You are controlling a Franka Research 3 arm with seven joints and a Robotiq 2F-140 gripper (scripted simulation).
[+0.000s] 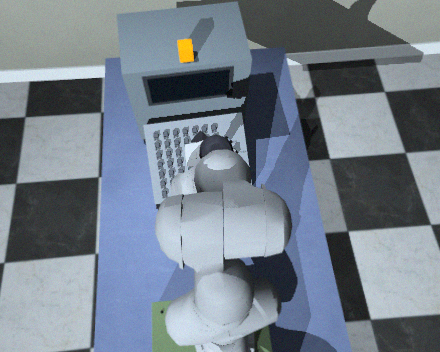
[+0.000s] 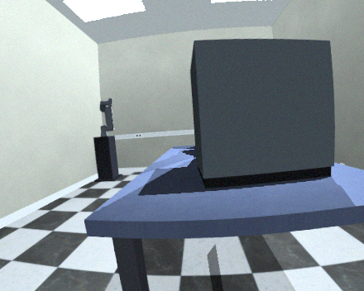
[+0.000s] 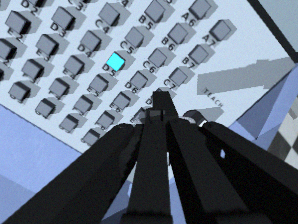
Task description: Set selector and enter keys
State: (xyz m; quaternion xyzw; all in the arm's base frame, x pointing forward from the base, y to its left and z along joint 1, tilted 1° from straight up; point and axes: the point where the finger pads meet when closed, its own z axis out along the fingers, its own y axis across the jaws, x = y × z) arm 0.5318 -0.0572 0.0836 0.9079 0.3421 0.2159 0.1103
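The black selector knob is 4 cm ahead of my hand, 7 cm to the right of it and 6 cm below it. Round my hand: sloped keypad: 6 cm ahead, 4 cm to the left, 11 cm below.
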